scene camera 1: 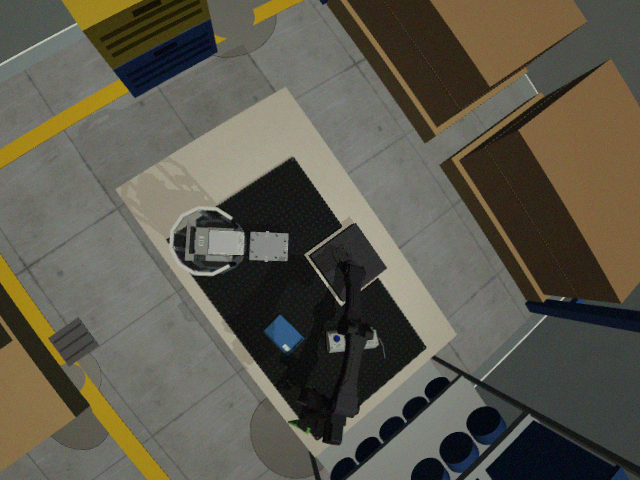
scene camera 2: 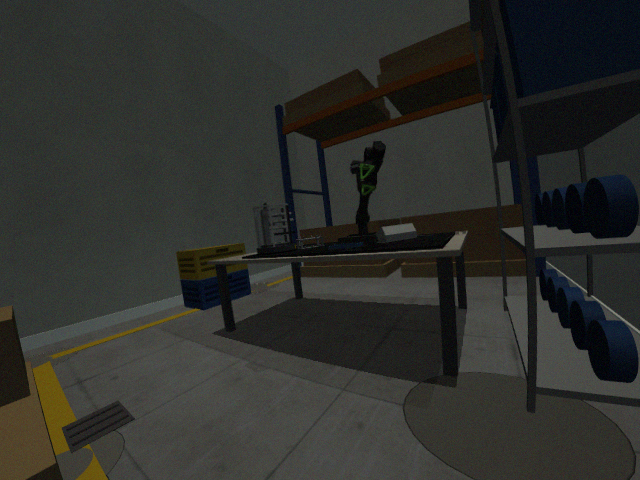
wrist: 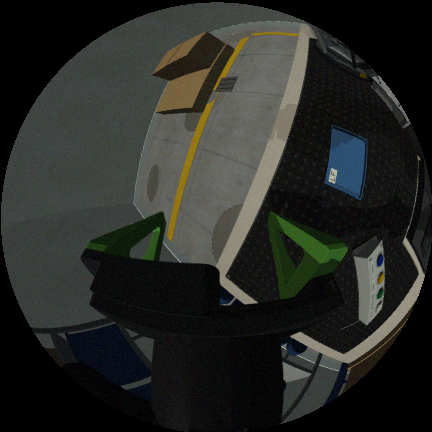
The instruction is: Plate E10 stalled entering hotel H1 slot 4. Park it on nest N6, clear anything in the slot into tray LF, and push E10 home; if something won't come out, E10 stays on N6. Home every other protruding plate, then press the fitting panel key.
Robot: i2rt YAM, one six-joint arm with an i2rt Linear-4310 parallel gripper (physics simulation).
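Places are measured from the arm's base along level axes (x back, y down, z right), in centimetres.
Pixels of known places: gripper, between the fingertips: (scene camera 1: 293, 408) (scene camera 2: 362, 187) (wrist: 216, 217); arm's base, origin of its link: (scene camera 1: 348, 267) (scene camera 2: 363, 234).
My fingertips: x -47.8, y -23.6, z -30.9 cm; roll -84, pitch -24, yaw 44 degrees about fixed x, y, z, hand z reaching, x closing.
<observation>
Ahead of a thing's pixels: the offset from my fingertips to its top centre. Level surfaces: height alone.
Hotel H1 @[dx +2.3, dy -3.5, dz +67.4 cm] (scene camera 1: 199, 242) (scene camera 2: 266, 227) stands at one end of the black mat inside a white ring; its slots and plates are too small or hidden to read. A flat grey nest block @[dx +21.1, dy +19.8, dz +55.9 cm] (scene camera 1: 268, 246) (scene camera 2: 309, 240) (wrist: 392, 100) with small pins lies beside it; its label is unreadable. Blue tray LF @[dx +8.4, dy +25.6, dz +18.7 cm] (scene camera 1: 283, 334) (wrist: 347, 161) lies on the mat, with no object visible in it. The white key panel @[dx +33.4, dy +19.0, dz +1.1 cm] (scene camera 1: 334, 348) (scene camera 2: 397, 232) (wrist: 366, 290) shows blue, yellow and green keys in the wrist view. My gripper (scene camera 2: 366, 179) (wrist: 216, 217) is open and empty, high above the table's near edge, away from all these.
The arm base stands on a dark square plate (scene camera 1: 372, 260) and the arm passes over part of the panel. The table @[dy +28.7 cm] (scene camera 1: 258, 124) carries the black mat @[dy +27.3 cm] (scene camera 1: 289, 191). A shelf rack (scene camera 2: 526, 258) with blue rolls stands by the table's end. Crates (scene camera 1: 165, 56) (scene camera 2: 214, 286) stand beyond the hotel.
</observation>
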